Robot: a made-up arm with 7 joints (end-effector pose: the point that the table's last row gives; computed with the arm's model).
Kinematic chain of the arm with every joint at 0, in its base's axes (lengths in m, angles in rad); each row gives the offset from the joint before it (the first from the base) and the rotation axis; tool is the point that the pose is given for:
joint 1: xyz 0 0 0.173 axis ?
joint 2: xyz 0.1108 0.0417 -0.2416 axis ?
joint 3: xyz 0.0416 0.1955 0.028 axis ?
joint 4: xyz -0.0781 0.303 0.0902 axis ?
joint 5: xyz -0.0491 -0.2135 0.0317 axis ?
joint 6: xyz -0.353 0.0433 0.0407 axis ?
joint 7: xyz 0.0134 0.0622 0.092 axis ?
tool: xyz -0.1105 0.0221 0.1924
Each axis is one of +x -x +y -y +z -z.
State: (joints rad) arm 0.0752 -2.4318 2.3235 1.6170 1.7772 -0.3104 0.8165
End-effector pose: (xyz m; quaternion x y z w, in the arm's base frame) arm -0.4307 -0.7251 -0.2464 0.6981 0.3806 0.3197 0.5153
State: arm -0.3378 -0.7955 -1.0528 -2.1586 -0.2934 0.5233 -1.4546
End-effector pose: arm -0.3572 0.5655 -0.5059 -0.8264 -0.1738 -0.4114 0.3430
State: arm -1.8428 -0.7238 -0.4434 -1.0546 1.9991 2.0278 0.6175
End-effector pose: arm -0.0708 0.0209 0.0675 -0.2088 -0.9078 0.0795 0.3550
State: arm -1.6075 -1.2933 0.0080 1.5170 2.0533 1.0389 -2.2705
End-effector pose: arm -0.6538 -0.1466 0.6677 0.5446 0.3215 -0.1869 0.7518
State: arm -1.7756 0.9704 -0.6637 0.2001 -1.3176 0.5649 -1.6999
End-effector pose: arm 0.1855 0.5696 0.5816 0.4397 -0.5857 -0.4324 0.5260
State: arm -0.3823 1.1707 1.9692 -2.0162 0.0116 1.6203 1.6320
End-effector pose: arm 0.8905 -0.0861 0.4614 0.2293 0.6970 0.2899 0.6145
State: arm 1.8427 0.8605 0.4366 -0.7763 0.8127 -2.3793 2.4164
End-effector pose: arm 0.0212 0.1228 0.0369 -0.2424 0.0133 -0.4186 0.8751
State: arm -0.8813 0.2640 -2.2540 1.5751 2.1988 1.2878 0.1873
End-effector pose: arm 0.3290 0.6383 0.8220 0.2241 0.5711 -0.3189 0.7224
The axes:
joint 1: -x
joint 2: -z
joint 3: +y
joint 4: -x
joint 5: +y
joint 6: -x
joint 7: -x

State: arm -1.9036 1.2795 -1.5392 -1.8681 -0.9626 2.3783 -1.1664
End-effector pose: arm 0.8421 0.3886 0.8015 0.3619 -0.0837 -0.9120 0.1741
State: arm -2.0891 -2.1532 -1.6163 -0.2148 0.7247 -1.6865 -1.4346
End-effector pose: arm 0.0963 0.7659 0.3564 0.1683 -0.2679 -0.8098 0.4940
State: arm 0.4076 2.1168 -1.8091 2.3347 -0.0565 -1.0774 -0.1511
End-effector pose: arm 0.9283 -0.7178 -0.4291 0.7167 0.1566 0.6378 0.2348
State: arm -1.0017 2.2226 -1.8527 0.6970 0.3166 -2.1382 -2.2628
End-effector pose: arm 0.5456 0.5795 -0.4625 0.6059 -0.7148 0.2404 0.2531
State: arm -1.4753 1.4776 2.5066 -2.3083 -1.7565 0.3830 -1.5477
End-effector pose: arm 1.1350 0.2172 -0.0715 -0.2999 0.5596 -0.7485 0.1912
